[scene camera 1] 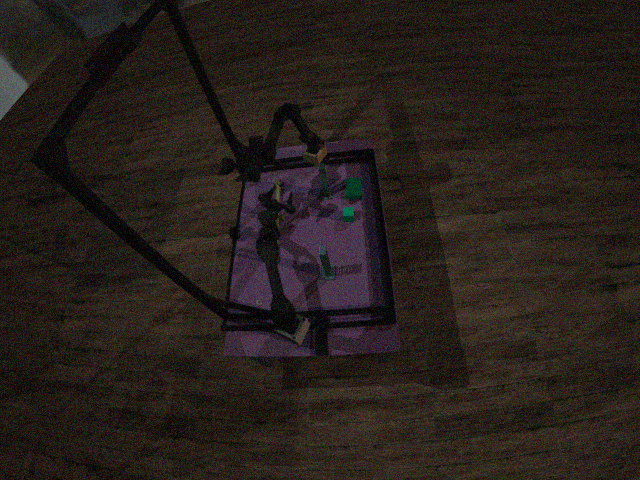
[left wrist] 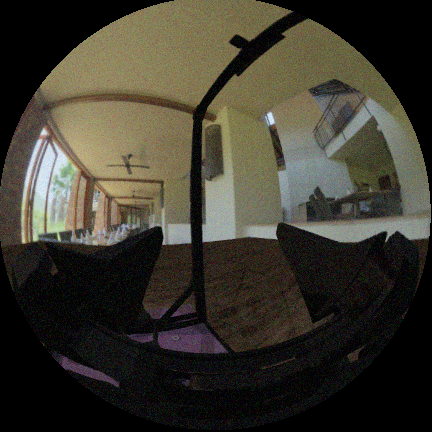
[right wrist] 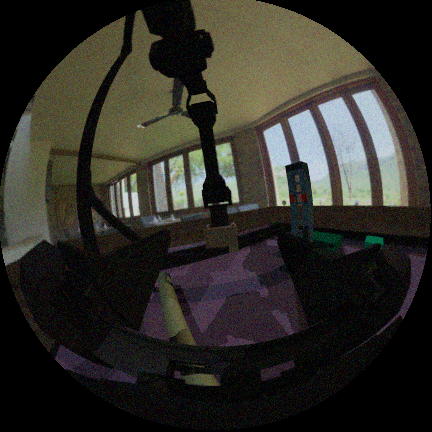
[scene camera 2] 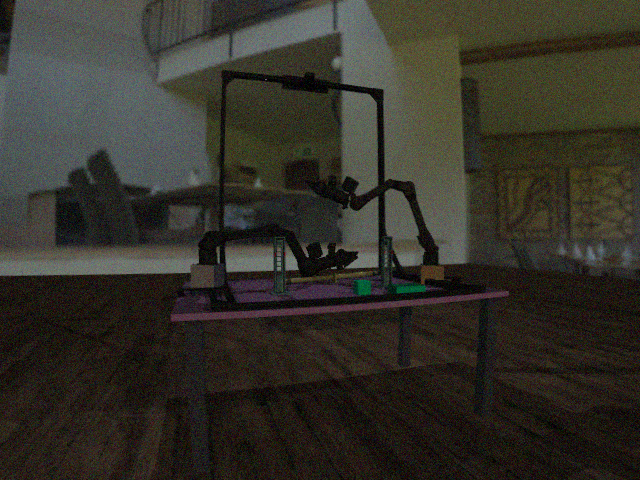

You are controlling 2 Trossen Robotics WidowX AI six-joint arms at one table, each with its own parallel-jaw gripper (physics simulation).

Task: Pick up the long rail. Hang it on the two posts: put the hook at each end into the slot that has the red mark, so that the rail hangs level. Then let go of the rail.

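Pixels of known places: left gripper, fingertip midpoint: [scene camera 1: 226, 177] [left wrist: 220, 230] [scene camera 2: 307, 182]; right gripper, fingertip midpoint: [scene camera 1: 283, 188] [right wrist: 225, 236] [scene camera 2: 358, 254]; left arm's base, origin of the base link: [scene camera 1: 313, 149] [right wrist: 219, 224] [scene camera 2: 431, 265]; right arm's base, origin of the base link: [scene camera 1: 290, 324] [scene camera 2: 207, 264].
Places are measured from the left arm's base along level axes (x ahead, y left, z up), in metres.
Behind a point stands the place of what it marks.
The long pale-yellow rail [scene camera 1: 279, 222] {y 0.045, x 0.470, z -0.054 m} [scene camera 2: 333, 277] {y 0.034, x 0.448, z -0.058 m} [right wrist: 176, 312] {y -0.042, x 0.331, z -0.042 m} lies low over the table behind the two posts in scene camera 2; its hooks cannot be made out. The grey-green slotted posts stand upright, one [scene camera 1: 323, 181] {y 0.183, x 0.221, z 0.043 m} [scene camera 2: 386, 263] {y 0.164, x 0.209, z 0.019 m} [right wrist: 301, 220] {y 0.167, x 0.214, z 0.024 m} with a red mark showing in the right wrist view, the other [scene camera 1: 326, 264] {y 0.403, x 0.613, z 0.043 m} [scene camera 2: 279, 263] {y 0.381, x 0.601, z 0.039 m} nearer the right arm's base. My right gripper [scene camera 1: 280, 194] {y 0.023, x 0.335, z 0.048 m} [scene camera 2: 355, 255] {y 0.023, x 0.335, z 0.048 m} is open and empty above the rail, which shows between and below its fingers. My left gripper [scene camera 1: 231, 171] {y -0.001, x 0.576, z 0.388 m} [scene camera 2: 310, 182] {y -0.001, x 0.576, z 0.388 m} [left wrist: 220, 230] {y -0.001, x 0.576, z 0.388 m} is open and empty, high up, away from the rail.
A flat green block [scene camera 1: 353, 188] {y 0.300, x 0.140, z -0.051 m} [scene camera 2: 409, 288] {y 0.337, x 0.118, z -0.059 m} [right wrist: 326, 239] {y 0.288, x 0.165, z -0.052 m} and a smaller green block [scene camera 1: 348, 213] {y 0.350, x 0.303, z -0.032 m} [scene camera 2: 361, 287] {y 0.372, x 0.293, z -0.053 m} [right wrist: 374, 242] {y 0.327, x 0.304, z -0.032 m} are on the purple table [scene camera 1: 361, 338] {y 0.650, x 0.808, z -0.082 m} [scene camera 2: 336, 307] {y 0.580, x 0.356, z -0.087 m}, near the post by the left arm's base. A tall black frame [scene camera 1: 129, 240] {y 0.076, x 0.998, z 0.626 m} [scene camera 2: 381, 149] {y -0.321, x 0.230, z 0.611 m} [left wrist: 197, 200] {y 0.064, x 0.982, z 0.478 m} rises over the table.
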